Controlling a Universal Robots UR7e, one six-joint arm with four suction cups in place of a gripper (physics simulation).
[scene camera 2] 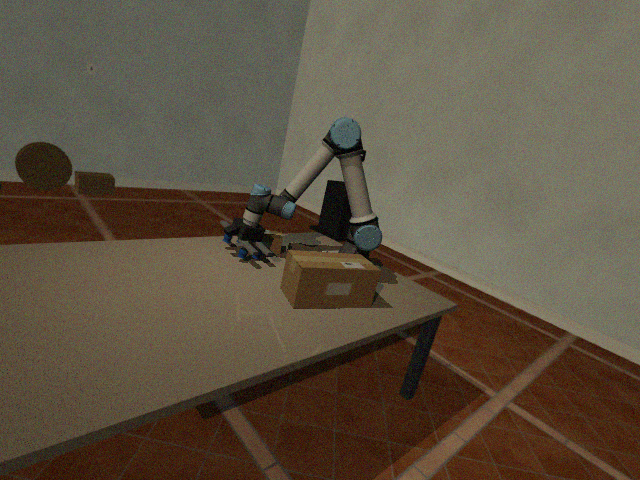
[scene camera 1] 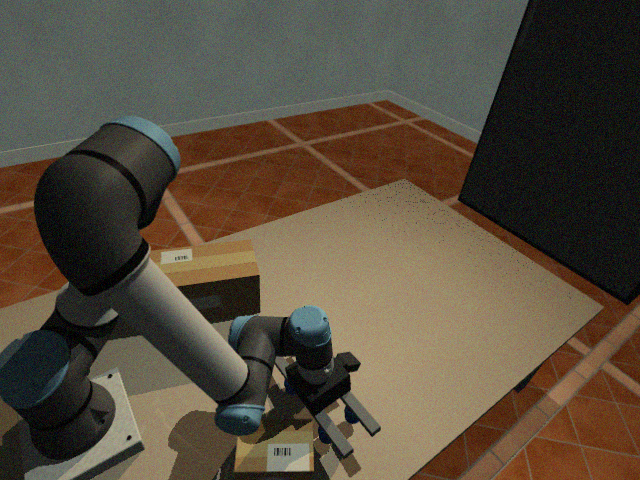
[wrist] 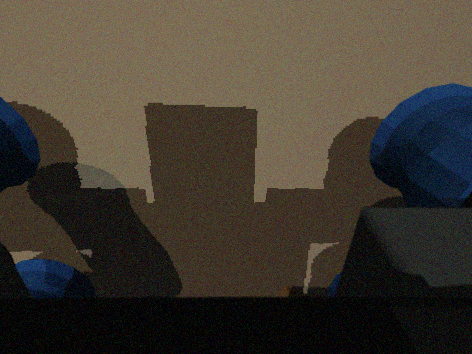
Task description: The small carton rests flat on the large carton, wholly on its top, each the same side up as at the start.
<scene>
The suction head (wrist: 414, 149) holds nothing. The cup is 15 cm from the middle of a small carton (scene camera 1: 277, 441), level with it. On the table rests a large carton (scene camera 1: 221, 280).
The large carton is seen too in scene camera 2 (scene camera 2: 310, 279). The wrist view does not show the large carton: it is out of frame.
</scene>
